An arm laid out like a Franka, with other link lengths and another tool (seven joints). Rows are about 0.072 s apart.
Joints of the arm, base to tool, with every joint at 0 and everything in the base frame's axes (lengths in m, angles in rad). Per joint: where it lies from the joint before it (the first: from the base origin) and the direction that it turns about. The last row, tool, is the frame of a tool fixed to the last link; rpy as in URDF.
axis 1: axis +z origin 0 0 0.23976
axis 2: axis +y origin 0 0 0
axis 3: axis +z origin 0 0 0.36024
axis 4: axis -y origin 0.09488 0 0
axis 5: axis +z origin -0.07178 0 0.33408
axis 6: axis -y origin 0 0 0
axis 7: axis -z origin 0.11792 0 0
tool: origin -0.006 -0.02 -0.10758 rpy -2.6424 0 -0.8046
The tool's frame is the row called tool.
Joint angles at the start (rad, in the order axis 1, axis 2, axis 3, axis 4, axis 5, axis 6, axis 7):
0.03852, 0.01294, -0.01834, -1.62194, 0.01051, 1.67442, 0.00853
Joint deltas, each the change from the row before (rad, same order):
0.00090, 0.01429, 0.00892, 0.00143, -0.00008, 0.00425, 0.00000
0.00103, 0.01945, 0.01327, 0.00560, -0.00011, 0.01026, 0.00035
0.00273, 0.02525, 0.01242, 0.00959, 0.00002, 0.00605, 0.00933
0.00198, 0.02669, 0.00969, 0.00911, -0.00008, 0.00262, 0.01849
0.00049, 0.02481, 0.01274, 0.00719, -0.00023, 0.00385, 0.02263
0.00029, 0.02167, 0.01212, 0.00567, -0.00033, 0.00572, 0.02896
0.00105, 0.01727, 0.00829, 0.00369, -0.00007, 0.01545, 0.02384
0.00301, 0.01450, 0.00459, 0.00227, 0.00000, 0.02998, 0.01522
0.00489, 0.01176, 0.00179, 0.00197, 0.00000, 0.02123, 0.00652
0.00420, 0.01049, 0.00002, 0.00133, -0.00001, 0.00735, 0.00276
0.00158, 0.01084, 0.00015, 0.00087, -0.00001, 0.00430, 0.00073
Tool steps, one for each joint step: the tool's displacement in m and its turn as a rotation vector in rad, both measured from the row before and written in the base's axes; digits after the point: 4 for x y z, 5 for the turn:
0.0049, 0.0056, -0.0068, -0.00032, 0.00861, 0.00978
0.0071, 0.0081, -0.0072, 0.00019, 0.00360, 0.01385
0.0082, 0.0088, -0.0094, 0.00071, 0.00975, 0.00573
0.0078, 0.0070, -0.0110, 0.00050, 0.01522, -0.00689
0.0068, 0.0078, -0.0109, 0.00079, 0.01413, -0.00952
0.0057, 0.0073, -0.0096, 0.00082, 0.01076, -0.01673
0.0055, 0.0057, -0.0070, 0.00178, -0.00136, -0.01489
0.0063, 0.0049, -0.0045, 0.00334, -0.01725, -0.00830
0.0048, 0.0044, -0.0039, 0.00237, -0.01114, -0.00034
0.0031, 0.0028, -0.0050, 0.00045, 0.00192, 0.00128
0.0029, 0.0013, -0.0058, 0.00001, 0.00571, 0.00089

